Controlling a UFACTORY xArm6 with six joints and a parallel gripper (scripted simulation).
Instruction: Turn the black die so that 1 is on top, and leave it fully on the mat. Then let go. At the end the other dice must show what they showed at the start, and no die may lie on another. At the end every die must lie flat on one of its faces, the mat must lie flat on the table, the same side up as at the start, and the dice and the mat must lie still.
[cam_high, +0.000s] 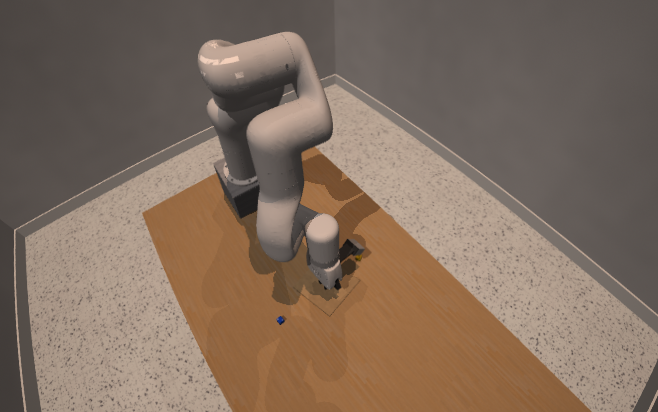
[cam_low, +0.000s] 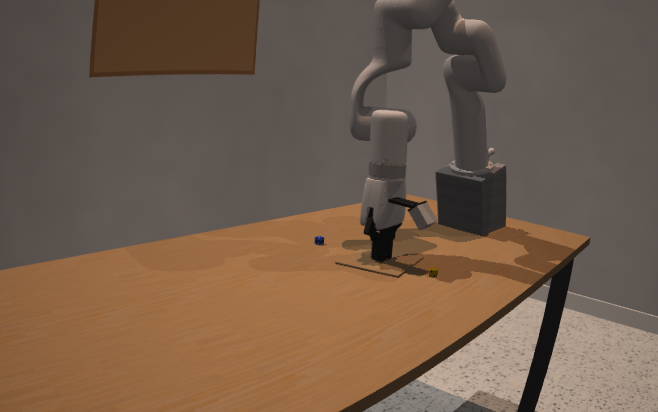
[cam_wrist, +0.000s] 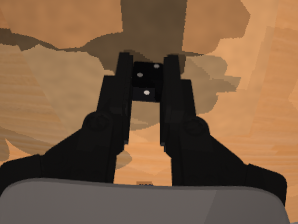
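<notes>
Now: hand 10 mm above the black die. Also, from my hand: yellow die: 130 mm to the left, 20 mm below, 20 mm behind; then tan mat: 20 mm below; then blue die: 170 mm to the right, 40 mm ahead, 20 mm below.
</notes>
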